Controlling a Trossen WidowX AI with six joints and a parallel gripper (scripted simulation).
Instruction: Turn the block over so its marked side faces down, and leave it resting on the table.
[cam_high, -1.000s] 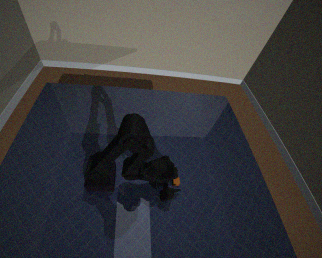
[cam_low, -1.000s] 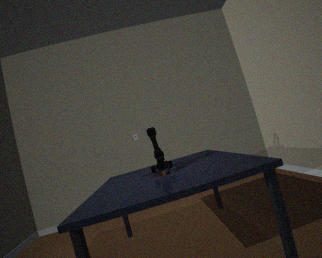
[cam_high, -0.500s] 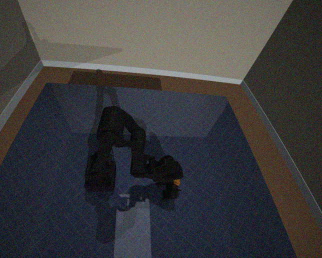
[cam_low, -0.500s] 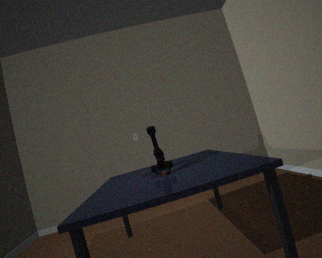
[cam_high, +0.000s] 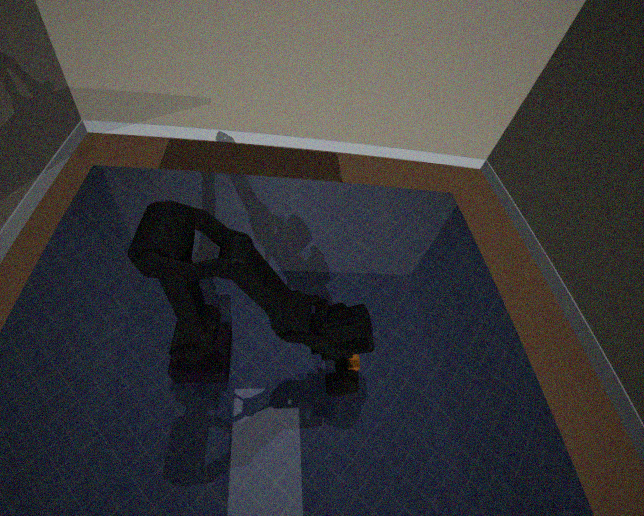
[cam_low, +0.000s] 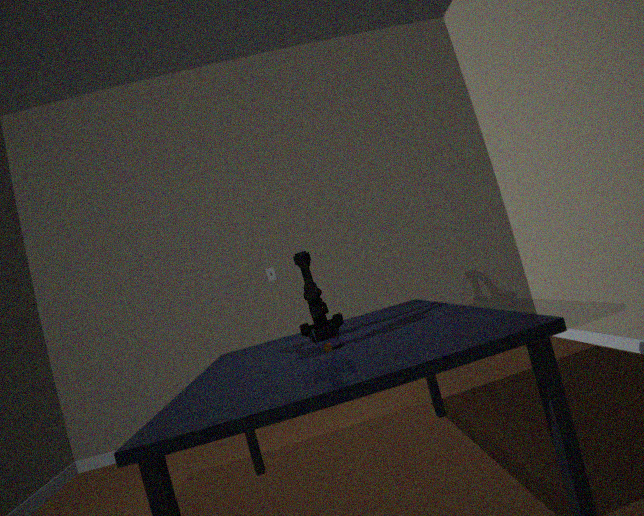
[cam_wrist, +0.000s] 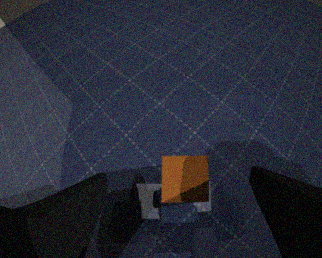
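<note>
My gripper tip is 20 mm above the block and 10 mm past it.
</note>
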